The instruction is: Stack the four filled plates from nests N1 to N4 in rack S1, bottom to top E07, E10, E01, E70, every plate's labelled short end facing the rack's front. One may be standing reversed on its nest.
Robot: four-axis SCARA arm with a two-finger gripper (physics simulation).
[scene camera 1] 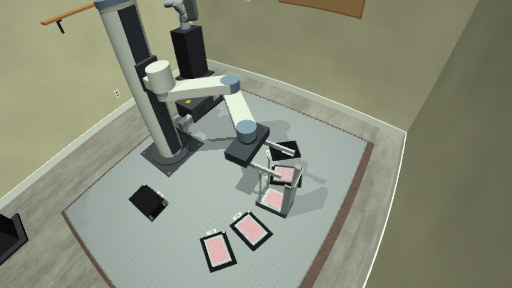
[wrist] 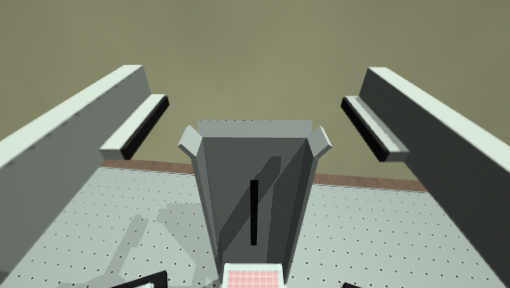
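Pixels of known places: gripper, fingertip midpoint: (scene camera 1: 288,164) (wrist: 255,85); arm's base at its link origin: (scene camera 1: 171,150).
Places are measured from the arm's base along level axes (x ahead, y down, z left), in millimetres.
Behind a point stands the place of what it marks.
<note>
My gripper (scene camera 1: 287,164) {y -353, x 741, z 48 mm} (wrist: 255,85) {y -353, x 741, z 48 mm} is open and empty, above rack S1 (scene camera 1: 289,200) {y -186, x 787, z 12 mm} (wrist: 255,128) {y -299, x 785, z 52 mm}. One pink filled plate (scene camera 1: 274,198) {y -68, x 703, z 44 mm} (wrist: 254,280) {y -65, x 757, z 48 mm} lies low in the rack; its far end shows in the wrist view, its label does not. A second filled plate (scene camera 1: 285,172) {y -37, x 665, z 220 mm} sits on a nest behind the rack, partly hidden by a finger and the rack. Two more filled plates (scene camera 1: 251,229) {y -38, x 695, z -133 mm} (scene camera 1: 217,250) {y -39, x 632, z -297 mm} sit on black nests in front of the rack. Their end labels and the nest tags are too small to read. Another black nest (scene camera 1: 293,145) {y -25, x 608, z 419 mm} at the back holds no plate.
A black unit (scene camera 1: 146,200) {y -73, x 202, z -334 mm} lies on the perforated table (scene camera 1: 175,225) {y -13, x 385, z -325 mm} at the left. The arm's column (scene camera 1: 131,75) {y -577, x 41, z -62 mm} stands behind it on a dark base plate. A dark box (scene camera 1: 200,106) {y -102, x -34, z 329 mm} and a black pedestal (scene camera 1: 190,52) stand at the back. The rack's upright guides rise beneath the gripper.
</note>
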